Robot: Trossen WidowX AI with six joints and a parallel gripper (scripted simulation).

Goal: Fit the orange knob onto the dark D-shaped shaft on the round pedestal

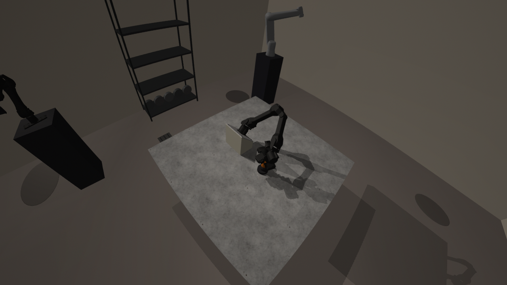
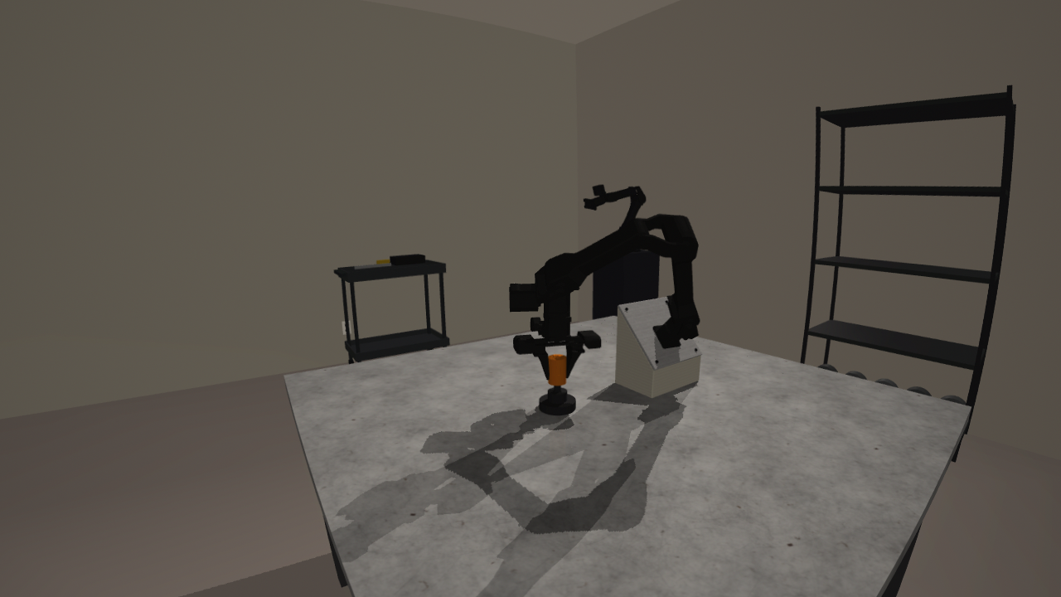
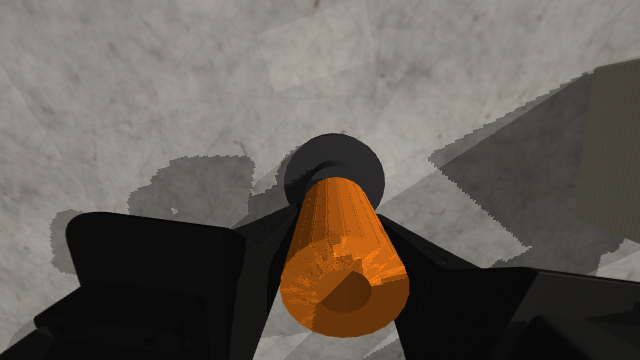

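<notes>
Right now my gripper tip is 2 cm below the orange knob. Also, from my gripper tip: dark round pedestal: 4 cm below.
</notes>
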